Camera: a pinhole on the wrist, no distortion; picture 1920 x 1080 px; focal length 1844.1 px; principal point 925.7 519.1 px. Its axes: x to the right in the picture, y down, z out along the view. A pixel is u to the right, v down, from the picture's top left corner.
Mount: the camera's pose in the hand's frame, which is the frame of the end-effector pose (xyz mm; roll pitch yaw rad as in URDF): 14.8 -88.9 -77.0 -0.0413 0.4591 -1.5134
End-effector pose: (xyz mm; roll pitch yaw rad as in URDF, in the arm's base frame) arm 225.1 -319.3 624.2 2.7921 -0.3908 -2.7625
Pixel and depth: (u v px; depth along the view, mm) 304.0 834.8 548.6
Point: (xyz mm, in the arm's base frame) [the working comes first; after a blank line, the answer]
In the camera's frame: -184.9 93.9 548.6

-81.9 -419.2 197.8
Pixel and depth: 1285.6 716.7 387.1
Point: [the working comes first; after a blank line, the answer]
In the camera's frame: 75.5 41.5 387.1

116.9 -603.1 350.5
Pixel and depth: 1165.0 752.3 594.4
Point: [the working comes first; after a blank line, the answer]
In the camera's frame: 77.1 75.2 594.4

12.2 -668.2 180.5
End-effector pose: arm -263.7 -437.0 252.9 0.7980 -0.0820 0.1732
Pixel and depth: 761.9 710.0 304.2
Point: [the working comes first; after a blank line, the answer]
In the camera's frame: -27.0 31.5 304.2

-151.1 -706.2 261.8
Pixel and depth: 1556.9 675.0 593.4
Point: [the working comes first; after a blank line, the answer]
In the camera's frame: 203.1 50.2 593.4

-32.7 -1034.2 138.0
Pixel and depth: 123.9 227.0 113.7
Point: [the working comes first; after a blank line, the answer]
In the camera's frame: -49.4 -18.0 113.7

-241.6 -535.6 217.5
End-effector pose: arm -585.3 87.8 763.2 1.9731 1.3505 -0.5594
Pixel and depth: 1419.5 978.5 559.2
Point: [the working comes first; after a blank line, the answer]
In the camera's frame: 149.7 139.3 559.2

-1088.2 231.8 447.1
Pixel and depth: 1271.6 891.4 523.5
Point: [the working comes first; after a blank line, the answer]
In the camera's frame: 98.2 105.7 523.5

-1056.2 192.9 497.3
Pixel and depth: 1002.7 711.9 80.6
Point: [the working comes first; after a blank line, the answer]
In the camera's frame: 3.4 8.4 80.6

-644.7 190.7 710.2
